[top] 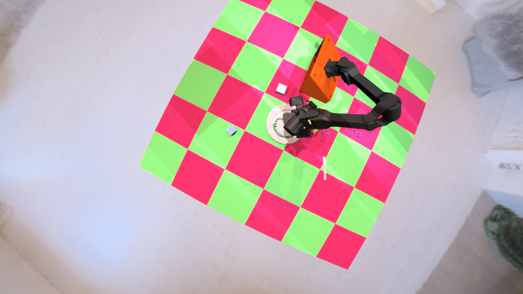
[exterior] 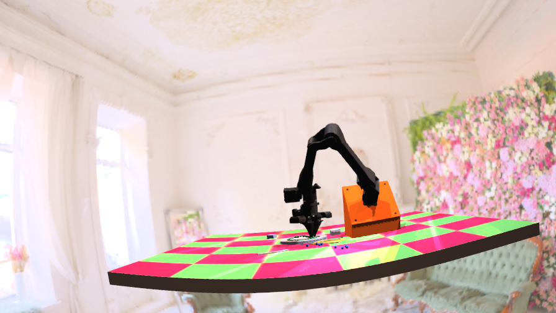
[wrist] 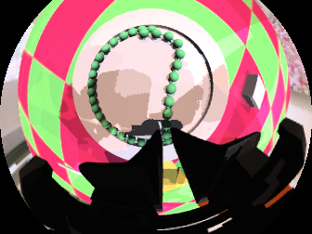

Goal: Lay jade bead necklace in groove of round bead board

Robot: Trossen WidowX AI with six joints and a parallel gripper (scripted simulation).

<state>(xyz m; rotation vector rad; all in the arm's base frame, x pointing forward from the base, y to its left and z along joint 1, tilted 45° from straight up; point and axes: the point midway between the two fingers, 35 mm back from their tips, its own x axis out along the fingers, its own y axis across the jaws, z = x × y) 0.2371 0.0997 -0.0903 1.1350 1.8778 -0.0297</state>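
My gripper tip is 4 cm short of the round bead board, 3 cm to the left of it and 1 cm above it. From my gripper tip the other things lie so: white cube: 9 cm behind, 14 cm to the right; thin white stick: 12 cm ahead, 26 cm to the left, 1 cm below; yellow patch: 7 cm behind, 10 cm to the left, 1 cm below.
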